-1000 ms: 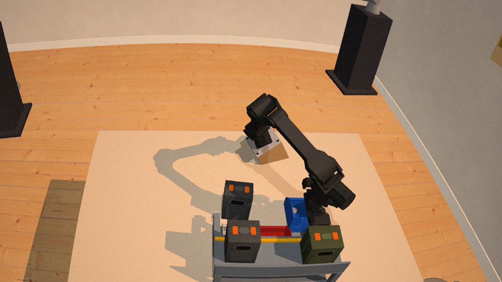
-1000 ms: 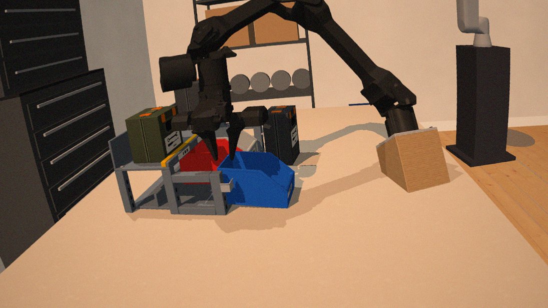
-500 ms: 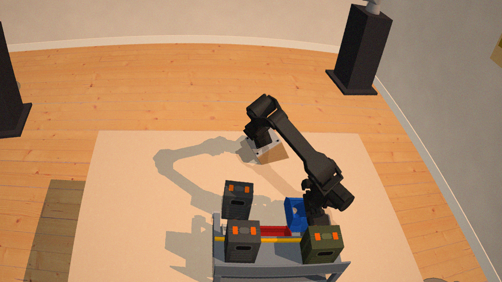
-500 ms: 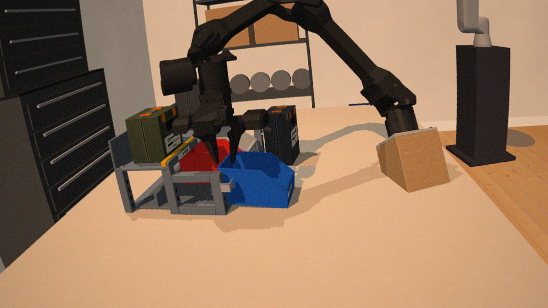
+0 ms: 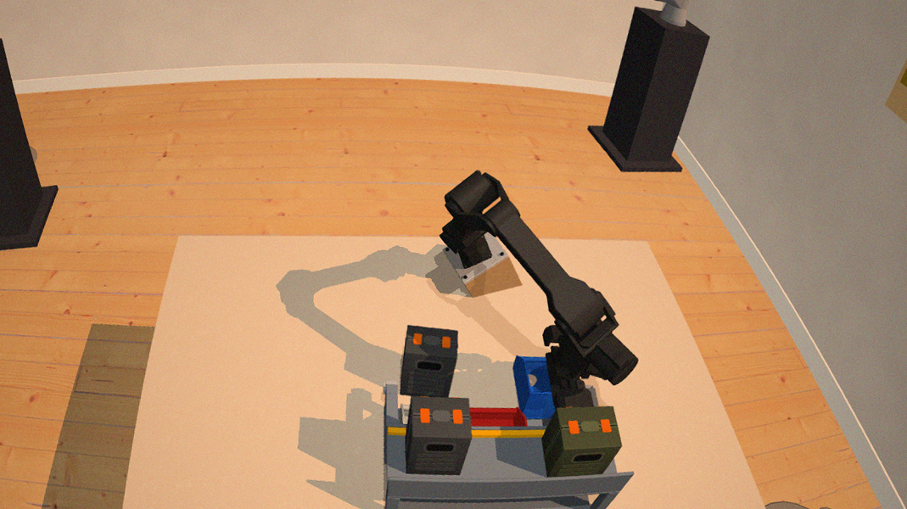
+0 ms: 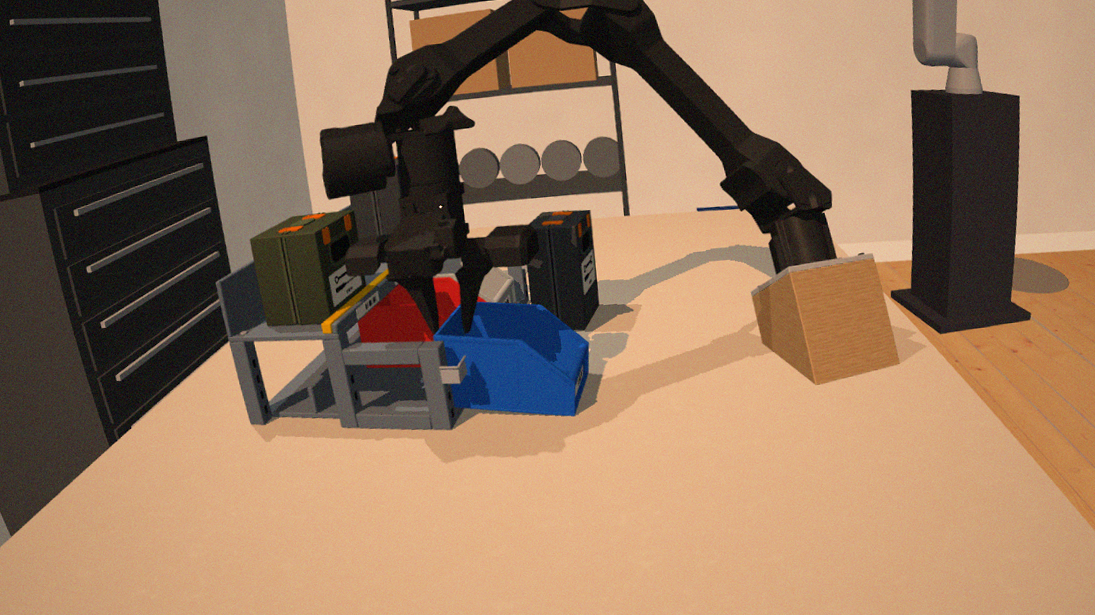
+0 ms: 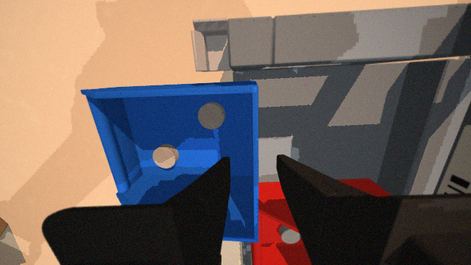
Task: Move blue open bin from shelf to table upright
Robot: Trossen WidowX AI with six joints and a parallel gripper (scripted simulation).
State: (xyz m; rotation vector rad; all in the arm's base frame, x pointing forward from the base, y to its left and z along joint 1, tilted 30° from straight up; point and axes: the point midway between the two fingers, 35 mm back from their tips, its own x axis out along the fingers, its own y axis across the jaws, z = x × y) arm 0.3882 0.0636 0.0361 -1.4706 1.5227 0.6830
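Now: the blue open bin 60 mm below my hand, 60 mm behind it and 10 mm to the left of it. The rest, counted from my hand: red bin 120 mm to the right, 60 mm below, 40 mm ahead; then yellow rail 130 mm to the right, 70 mm ahead; then green case 140 mm ahead, 40 mm above, 30 mm to the right.
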